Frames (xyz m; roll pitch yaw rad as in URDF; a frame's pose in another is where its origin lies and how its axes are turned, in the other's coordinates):
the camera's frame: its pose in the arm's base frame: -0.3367 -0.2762 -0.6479 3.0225 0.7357 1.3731
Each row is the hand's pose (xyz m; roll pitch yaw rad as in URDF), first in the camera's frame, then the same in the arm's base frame.
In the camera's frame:
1: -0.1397 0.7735 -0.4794 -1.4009 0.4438 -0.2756
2: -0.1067 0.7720 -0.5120 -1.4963 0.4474 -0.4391
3: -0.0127 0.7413 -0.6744 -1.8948 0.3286 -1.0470
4: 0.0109 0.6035 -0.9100 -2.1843 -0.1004 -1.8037
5: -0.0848 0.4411 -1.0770 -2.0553 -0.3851 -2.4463
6: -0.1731 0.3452 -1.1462 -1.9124 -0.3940 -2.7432
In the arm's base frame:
1: 0.4150 -0.1437 -0.1331 1.8431 0.2930 1.6864
2: 0.4188 -0.0975 -0.1314 1.8600 0.2661 1.8373
3: 0.4045 0.0843 -0.0776 1.8213 0.1529 2.4127
4: 0.2750 0.2770 0.0678 1.6960 0.0049 -3.0196
5: 0.1028 0.3394 0.2407 1.6135 -0.1493 -2.3520
6: -0.0039 0.3333 0.3424 1.5904 -0.2599 -2.0951

